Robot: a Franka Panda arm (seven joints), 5 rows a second.
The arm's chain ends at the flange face. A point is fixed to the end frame.
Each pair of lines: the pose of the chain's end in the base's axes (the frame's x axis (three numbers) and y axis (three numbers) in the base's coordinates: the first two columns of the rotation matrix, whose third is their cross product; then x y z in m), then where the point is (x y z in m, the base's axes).
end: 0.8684, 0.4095, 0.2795, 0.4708, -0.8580, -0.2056, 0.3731, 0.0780, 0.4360
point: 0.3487 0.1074 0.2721
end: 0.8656, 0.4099, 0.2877, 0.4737, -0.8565, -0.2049, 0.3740, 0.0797, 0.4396
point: 0.3508 0.1096 0.2756
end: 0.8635, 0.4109, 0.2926, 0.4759, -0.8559, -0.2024, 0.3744, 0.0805, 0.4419
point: 0.3521 0.1104 0.2778
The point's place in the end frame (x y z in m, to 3 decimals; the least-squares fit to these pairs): -0.055 -0.003 0.159
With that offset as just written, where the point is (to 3 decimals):
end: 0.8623, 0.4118, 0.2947, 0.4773, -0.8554, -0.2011, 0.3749, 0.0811, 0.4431
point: 0.353 0.111 0.279
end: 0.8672, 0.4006, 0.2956, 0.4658, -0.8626, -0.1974, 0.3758, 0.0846, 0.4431
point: 0.355 0.114 0.279
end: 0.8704, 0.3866, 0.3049, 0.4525, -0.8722, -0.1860, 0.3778, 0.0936, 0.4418
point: 0.359 0.123 0.277
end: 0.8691, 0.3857, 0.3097, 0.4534, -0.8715, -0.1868, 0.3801, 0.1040, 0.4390
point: 0.362 0.134 0.274
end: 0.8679, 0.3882, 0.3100, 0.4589, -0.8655, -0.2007, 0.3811, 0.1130, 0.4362
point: 0.362 0.145 0.272
